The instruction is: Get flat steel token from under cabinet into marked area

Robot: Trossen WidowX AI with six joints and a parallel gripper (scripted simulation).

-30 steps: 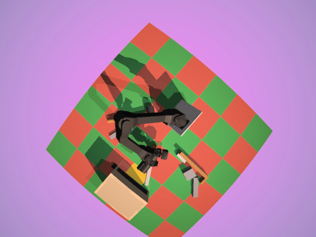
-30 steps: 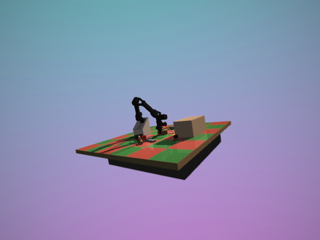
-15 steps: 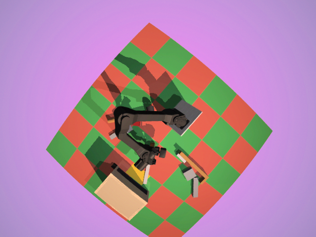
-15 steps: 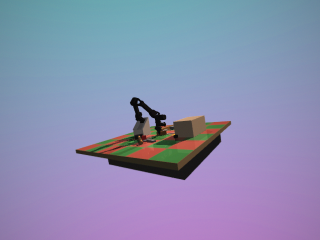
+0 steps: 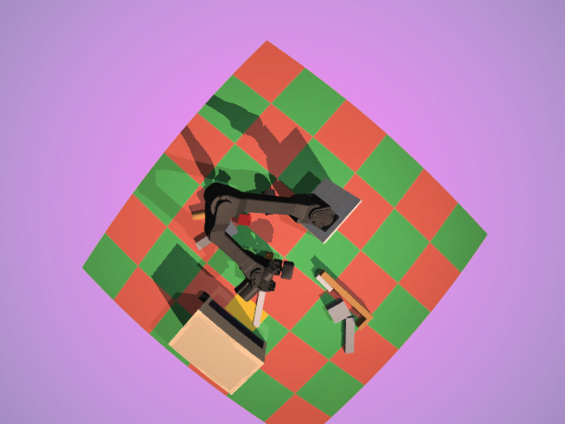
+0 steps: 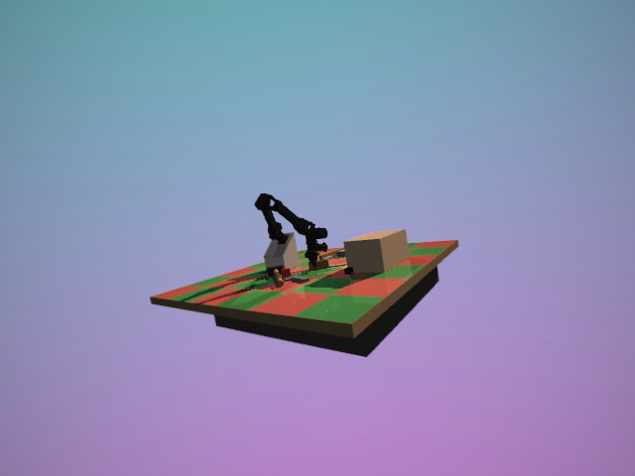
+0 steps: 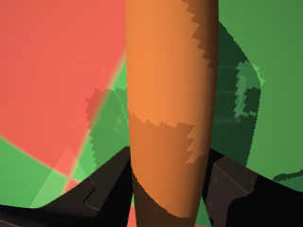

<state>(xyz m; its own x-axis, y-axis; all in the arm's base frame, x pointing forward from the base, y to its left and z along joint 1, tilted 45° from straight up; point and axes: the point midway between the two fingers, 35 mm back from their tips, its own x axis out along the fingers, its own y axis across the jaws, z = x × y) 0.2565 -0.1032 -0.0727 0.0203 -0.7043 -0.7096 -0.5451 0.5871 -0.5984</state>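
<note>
The red cube is 18 cm to the right of my gripper tip, 5 cm behind it and 1 cm above it. Round my gripper tip: grey t-shaped tool: 21 cm to the right, 6 cm ahead; then grey token: 29 cm ahead, 4 cm to the left, 1 cm below; then pale bar: 21 cm to the left, 9 cm behind.
</note>
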